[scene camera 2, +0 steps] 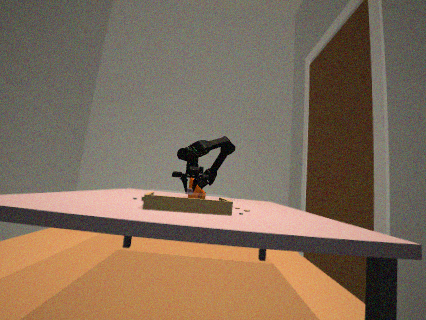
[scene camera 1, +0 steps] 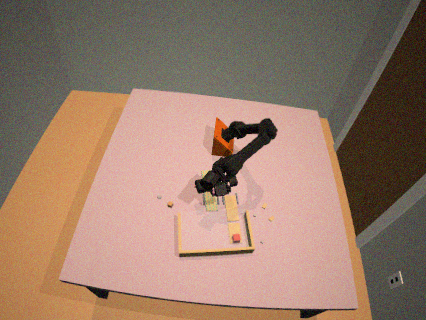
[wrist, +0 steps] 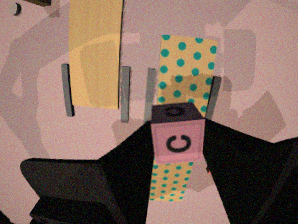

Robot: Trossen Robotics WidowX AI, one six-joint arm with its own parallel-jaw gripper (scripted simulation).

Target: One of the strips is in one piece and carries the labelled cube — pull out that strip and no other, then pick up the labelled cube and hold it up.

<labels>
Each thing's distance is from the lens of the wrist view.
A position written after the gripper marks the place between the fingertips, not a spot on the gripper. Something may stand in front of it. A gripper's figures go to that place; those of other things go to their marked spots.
gripper (wrist: 174, 124): 0.10 m
pink labelled cube (wrist: 177, 129): 0.08 m
</labels>
